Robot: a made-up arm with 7 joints.
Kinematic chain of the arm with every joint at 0, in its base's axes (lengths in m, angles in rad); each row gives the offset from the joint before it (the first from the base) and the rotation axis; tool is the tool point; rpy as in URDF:
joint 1: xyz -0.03 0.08 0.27 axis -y
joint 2: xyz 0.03 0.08 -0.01 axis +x
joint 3: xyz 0 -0.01 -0.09 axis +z
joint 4: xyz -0.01 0 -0.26 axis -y
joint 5: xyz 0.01 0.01 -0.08 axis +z
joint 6: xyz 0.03 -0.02 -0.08 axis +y
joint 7: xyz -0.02 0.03 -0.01 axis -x
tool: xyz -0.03 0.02 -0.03 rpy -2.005 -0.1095 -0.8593
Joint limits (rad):
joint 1: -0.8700..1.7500
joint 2: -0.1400..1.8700
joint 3: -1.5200..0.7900
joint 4: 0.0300..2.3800
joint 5: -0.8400..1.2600
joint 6: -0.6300..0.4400
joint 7: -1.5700..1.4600
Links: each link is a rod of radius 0.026 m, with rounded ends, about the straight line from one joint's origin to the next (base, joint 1, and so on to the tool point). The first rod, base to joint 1, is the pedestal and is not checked.
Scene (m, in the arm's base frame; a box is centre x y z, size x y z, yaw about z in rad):
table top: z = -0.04
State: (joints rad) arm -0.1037 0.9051 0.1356 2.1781 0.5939 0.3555 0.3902
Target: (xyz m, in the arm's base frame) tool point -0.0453 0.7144 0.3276
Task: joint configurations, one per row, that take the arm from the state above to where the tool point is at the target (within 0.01 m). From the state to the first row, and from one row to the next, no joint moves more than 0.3 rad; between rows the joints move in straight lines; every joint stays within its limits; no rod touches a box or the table.
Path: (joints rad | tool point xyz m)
1: -0.0082 1.0156 0.1582 1.8801 0.5921 0.2932 0.3688 | 0.1730 0.4427 0.1129
2: 0.0873 1.1261 0.1808 1.5821 0.5902 0.2308 0.3474 | 0.1895 0.5098 0.1474
3: 0.1827 1.2365 0.2034 1.2841 0.5884 0.1685 0.3260 | 0.1834 0.5755 0.1908
4: 0.2782 1.3470 0.2260 0.9861 0.5865 0.1061 0.3046 | 0.1535 0.6337 0.2374
5: 0.3737 1.4575 0.2486 0.6880 0.5847 0.0438 0.2832 | 0.1016 0.6788 0.2801
6: 0.4692 1.5680 0.2712 0.3900 0.5828 -0.0185 0.2618 | 0.0327 0.7065 0.3119
7: 0.5646 1.6784 0.2939 0.0920 0.5810 -0.0809 0.2404 | -0.0453 0.7144 0.3276

